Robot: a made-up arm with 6 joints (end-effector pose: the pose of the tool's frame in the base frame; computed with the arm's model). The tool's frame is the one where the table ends.
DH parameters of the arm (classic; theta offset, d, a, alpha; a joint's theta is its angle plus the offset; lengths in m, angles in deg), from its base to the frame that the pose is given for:
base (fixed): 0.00 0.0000 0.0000 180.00
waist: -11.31 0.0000 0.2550 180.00
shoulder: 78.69 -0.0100 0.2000 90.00
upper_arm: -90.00 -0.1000 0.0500 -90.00
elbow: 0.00 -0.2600 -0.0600 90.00
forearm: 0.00 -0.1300 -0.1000 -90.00
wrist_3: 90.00 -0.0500 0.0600 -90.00
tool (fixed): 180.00 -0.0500 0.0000 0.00
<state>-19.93 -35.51 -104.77 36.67 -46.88 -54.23</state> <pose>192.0 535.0 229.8 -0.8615 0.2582 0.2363 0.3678</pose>
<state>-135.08 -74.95 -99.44 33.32 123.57 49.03</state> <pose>-603.4 23.0 307.2 0.1066 0.4004 0.3108 0.8554</pose>
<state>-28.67 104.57 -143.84 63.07 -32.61 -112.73</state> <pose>-135.6 -150.0 93.1 0.4599 0.7068 -0.4257 0.3282</pose>
Working (the frame after each row of the table, in the pose's form):
after base (fixed): 0.0 0.0 0.0 1.0000 0.0000 0.0000 0.0000
after waist: 195.4 163.8 0.0 0.0000 0.0000 0.3419 0.9398
after shoulder: 49.7 26.8 -10.0 0.2605 -0.6574 -0.6574 0.2605
after upper_arm: 139.7 -25.8 30.4 -0.8289 -0.3285 -0.4209 0.1668
after elbow: -61.6 -141.6 161.8 -0.3649 -0.0834 -0.3005 0.8773
after forearm: -107.2 -162.3 5.7 -0.7668 0.2491 -0.5072 0.3046
after wrist_3: -132.0 -195.2 72.0 0.7068 -0.4599 0.3282 0.4257

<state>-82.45 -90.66 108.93 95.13 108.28 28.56</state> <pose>-88.9 423.3 -368.2 -0.6645 -0.6161 -0.1893 0.3781</pose>
Working (the frame after each row of the table, in the pose's form):
after base (fixed): 0.0 0.0 0.0 1.0000 0.0000 0.0000 0.0000
after waist: -16.7 254.5 0.0 0.0000 0.0000 0.7299 0.6835
after shoulder: 11.8 452.4 -10.0 0.5345 0.4629 0.4629 0.5345
after upper_arm: -80.4 513.5 6.2 0.1077 -0.1243 0.6458 0.7456
after elbow: -8.5 593.5 -238.0 0.0052 0.5817 0.8127 0.0323
after forearm: -41.4 502.9 -370.7 -0.7879 0.1172 -0.5931 0.1168
after wrist_3: -99.6 460.1 -400.3 -0.6161 0.6645 0.3781 0.1893

